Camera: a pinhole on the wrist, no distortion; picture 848 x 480 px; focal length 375.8 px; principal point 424.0 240.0 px. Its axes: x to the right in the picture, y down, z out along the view. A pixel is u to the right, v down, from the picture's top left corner.
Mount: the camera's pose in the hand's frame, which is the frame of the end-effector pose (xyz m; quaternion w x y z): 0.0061 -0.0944 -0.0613 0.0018 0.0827 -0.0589 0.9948
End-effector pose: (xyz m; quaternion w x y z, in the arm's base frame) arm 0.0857 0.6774 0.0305 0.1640 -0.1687 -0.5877 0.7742
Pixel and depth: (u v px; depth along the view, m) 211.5 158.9 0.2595
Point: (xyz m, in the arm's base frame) -0.1628 0.6330 0.1274
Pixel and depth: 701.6 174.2 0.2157
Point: 0.1107 0.4923 0.1643
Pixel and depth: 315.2 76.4 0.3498
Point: -0.1906 0.5067 0.0747
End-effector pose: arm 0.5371 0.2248 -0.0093 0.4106 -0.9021 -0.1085 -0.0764
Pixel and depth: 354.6 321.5 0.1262
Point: 0.5523 0.3603 0.0646
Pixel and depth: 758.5 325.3 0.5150
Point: 0.1408 0.7340 -0.2221
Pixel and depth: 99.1 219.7 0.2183
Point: 0.7356 0.4167 0.0402
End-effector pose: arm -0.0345 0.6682 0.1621 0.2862 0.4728 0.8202 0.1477
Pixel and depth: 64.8 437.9 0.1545
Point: -0.2018 0.7200 -0.0392
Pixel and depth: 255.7 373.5 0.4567
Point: -0.1535 0.7434 -0.3526
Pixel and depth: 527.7 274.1 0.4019
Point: 0.0678 0.5350 -0.1915
